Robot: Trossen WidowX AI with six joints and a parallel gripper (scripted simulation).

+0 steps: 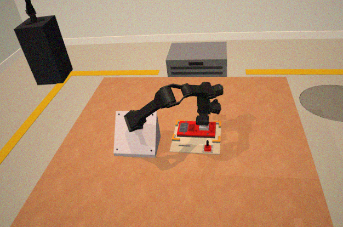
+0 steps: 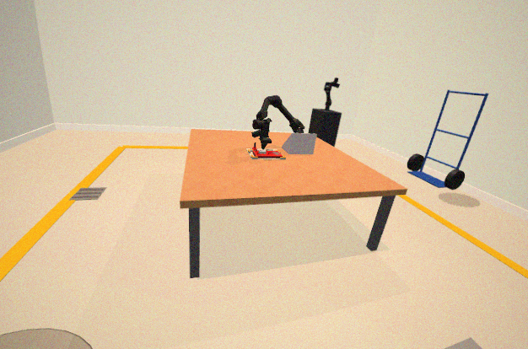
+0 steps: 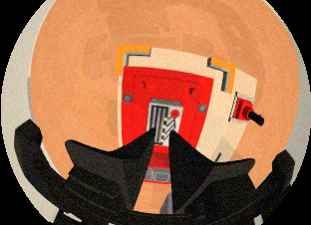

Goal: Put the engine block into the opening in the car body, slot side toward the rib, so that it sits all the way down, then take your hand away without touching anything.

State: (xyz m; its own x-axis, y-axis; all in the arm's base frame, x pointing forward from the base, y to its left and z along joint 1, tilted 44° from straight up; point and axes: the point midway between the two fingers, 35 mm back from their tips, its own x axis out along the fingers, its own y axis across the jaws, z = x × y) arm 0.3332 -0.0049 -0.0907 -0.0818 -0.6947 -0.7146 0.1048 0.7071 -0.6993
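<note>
Now: the grey engine block 3 cm below my gripper tip. Round my gripper tip: cream base board (4 cm below, 3 cm to the right, 3 cm behind).
</note>
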